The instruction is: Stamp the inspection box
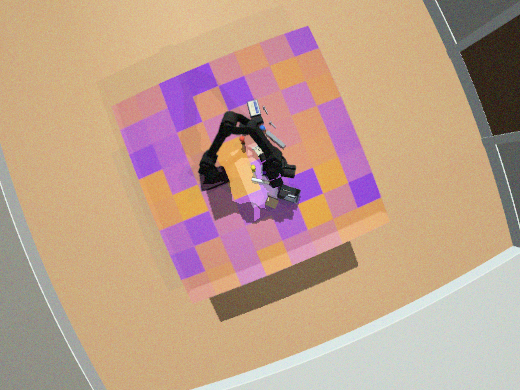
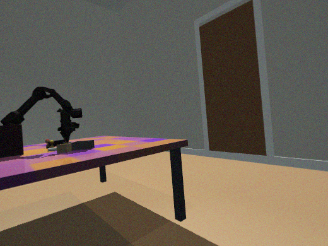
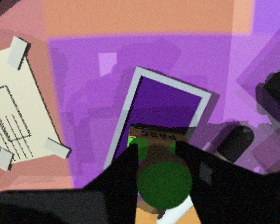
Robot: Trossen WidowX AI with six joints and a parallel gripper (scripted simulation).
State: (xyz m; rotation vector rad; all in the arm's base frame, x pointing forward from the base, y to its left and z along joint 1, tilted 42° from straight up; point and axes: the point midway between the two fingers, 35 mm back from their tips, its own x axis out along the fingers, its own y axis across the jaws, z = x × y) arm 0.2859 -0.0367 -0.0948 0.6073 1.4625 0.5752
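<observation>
My gripper tip is 4 cm above the ink pad. From my gripper tip the other things lie so: green stamp: right at my gripper tip; white card: 13 cm to the left, 4 cm below, 2 cm ahead; yellow-topped stamp: 8 cm behind, 5 cm to the left, 2 cm below.
</observation>
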